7 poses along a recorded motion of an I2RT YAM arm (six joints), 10 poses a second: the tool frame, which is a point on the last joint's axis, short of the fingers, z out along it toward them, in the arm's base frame.
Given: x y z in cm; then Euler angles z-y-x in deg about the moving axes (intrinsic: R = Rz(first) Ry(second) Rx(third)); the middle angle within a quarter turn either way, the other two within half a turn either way.
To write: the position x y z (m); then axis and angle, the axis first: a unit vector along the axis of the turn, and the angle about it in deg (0 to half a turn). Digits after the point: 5 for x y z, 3 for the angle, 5 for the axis.
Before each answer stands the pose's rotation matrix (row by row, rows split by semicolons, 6 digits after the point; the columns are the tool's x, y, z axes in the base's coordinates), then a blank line. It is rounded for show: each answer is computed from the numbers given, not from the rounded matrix.
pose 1, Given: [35.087 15.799 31.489 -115.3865 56.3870 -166.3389]
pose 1, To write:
-0.237332 -0.793553 0.560310; -0.500125 0.594289 0.629838; -0.832796 -0.130744 -0.537920

[0.35087 0.15799 0.31489 -0.47121 0.86308 0.18179 126.191]
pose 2, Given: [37.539 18.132 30.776 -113.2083 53.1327 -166.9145]
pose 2, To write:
-0.236431 -0.823834 0.515168; -0.551414 0.550315 0.626974; -0.800027 -0.135835 -0.584385

[0.37539 0.18132 0.30776 -0.49385 0.85147 0.17637 129.439]
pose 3, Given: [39.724 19.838 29.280 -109.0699 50.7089 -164.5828]
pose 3, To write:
-0.206900 -0.843889 0.495019; -0.598508 0.509421 0.618287; -0.773939 -0.168350 -0.610473

[0.39724 0.19838 0.29280 -0.51991 0.83869 0.16218 130.842]
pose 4, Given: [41.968 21.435 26.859 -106.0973 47.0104 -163.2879]
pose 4, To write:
-0.189060 -0.861888 0.470538; -0.655131 0.467657 0.593381; -0.731477 -0.196079 -0.653065

[0.41968 0.21435 0.26859 -0.54338 0.82734 0.14231 133.412]
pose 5, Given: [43.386 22.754 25.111 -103.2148 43.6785 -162.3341]
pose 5, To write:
-0.165331 -0.879701 0.445860; -0.704075 0.421849 0.571245; -0.690611 -0.219475 -0.689121

[0.43386 0.22754 0.25111 -0.56659 0.81434 0.12584 135.750]
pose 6, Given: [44.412 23.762 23.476 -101.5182 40.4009 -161.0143]
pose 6, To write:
-0.152061 -0.884453 0.441158; -0.746192 0.395428 0.535569; -0.648132 -0.247750 -0.720101

[0.44412 0.23762 0.23476 -0.58075 0.80760 0.10251 137.592]
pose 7, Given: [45.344 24.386 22.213 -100.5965 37.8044 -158.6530]
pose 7, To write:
-0.145294 -0.874478 0.462794; -0.776634 0.390600 0.494239; -0.612968 -0.287611 -0.735901

[0.45344 0.24386 0.22213 -0.58633 0.80674 0.07338 138.185]
